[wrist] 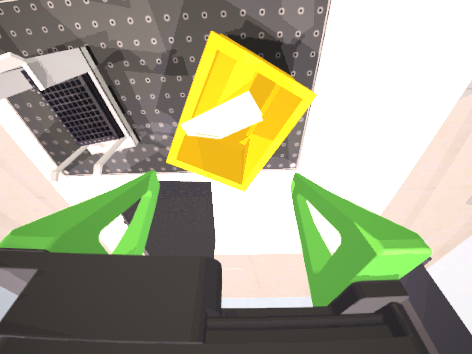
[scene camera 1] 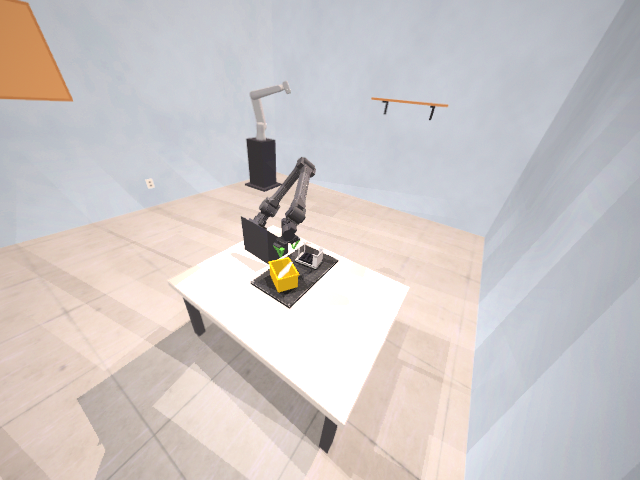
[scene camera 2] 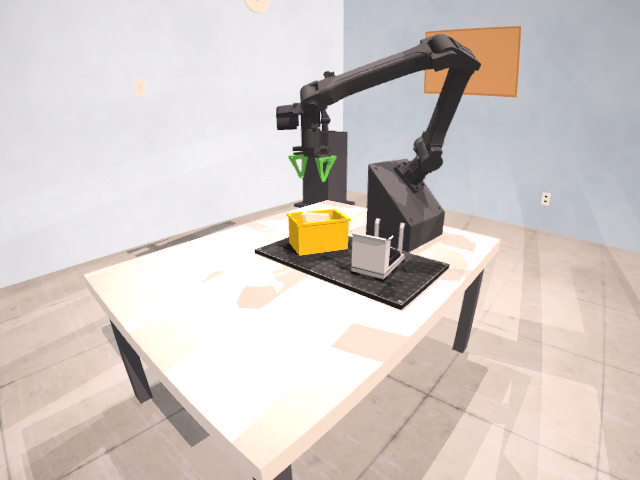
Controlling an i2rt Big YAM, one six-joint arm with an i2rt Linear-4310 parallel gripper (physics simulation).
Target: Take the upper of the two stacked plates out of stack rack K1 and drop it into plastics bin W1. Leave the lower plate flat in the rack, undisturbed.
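Where they show: gripper, fingertip midpoint: [wrist: 225, 178] [scene camera 1: 287, 252] [scene camera 2: 312, 179]; arm's base at its link origin: [scene camera 1: 257, 225] [scene camera 2: 408, 178].
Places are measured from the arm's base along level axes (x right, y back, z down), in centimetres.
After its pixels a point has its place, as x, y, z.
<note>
A white plate [scene camera 1: 285, 269] {15.1, -35.1, 9.8} [scene camera 2: 315, 217] {13.4, -36.7, 8.9} [wrist: 225, 117] {14.6, -36.4, 7.6} stands tilted inside the yellow bin W1 [scene camera 1: 285, 283] {20.7, -39.4, 13.9} [scene camera 2: 323, 237] {10.2, -36.9, 14.5} [wrist: 212, 157] {11.0, -27.3, 13.4}, its upper edge near rim height. A black, gridded plate [scene camera 2: 394, 256] {-12.7, -34.5, 15.7} [wrist: 82, 110] {-8.1, -36.4, 15.6} lies in the light grey rack K1 [scene camera 1: 317, 258] {-6.0, -43.9, 10.8} [scene camera 2: 369, 254] {-9.9, -43.8, 12.7} [wrist: 60, 62] {-4.8, -43.2, 12.7} and looks flat; in the scene camera 2 view the rack's panel hides part of it. My gripper [scene camera 1: 287, 249] {15.1, -36.1, -2.5} [scene camera 2: 312, 179] {15.1, -36.1, -2.5} [wrist: 225, 178] {15.1, -36.1, -2.5} is open and empty. Its green fingers point down and hang well above the bin, apart from it and the plates.
Bin and rack stand side by side on a black perforated mat [scene camera 1: 310, 276] {2.3, -44.6, 19.4} [scene camera 2: 325, 266] {3.4, -44.8, 19.4} [wrist: 150, 100] {1.3, -35.6, 19.4} on the white table [scene camera 1: 320, 330] {30.7, -68.9, 20.7} [scene camera 2: 206, 330] {5.0, -84.4, 20.7}. The arm's dark base [scene camera 1: 258, 240] {6.9, -6.9, 5.6} [scene camera 2: 400, 206] {-4.8, -15.8, 6.6} [wrist: 182, 220] {3.7, -16.2, 9.5} stands behind the mat. Two upright posts rise at the rack's base side.
</note>
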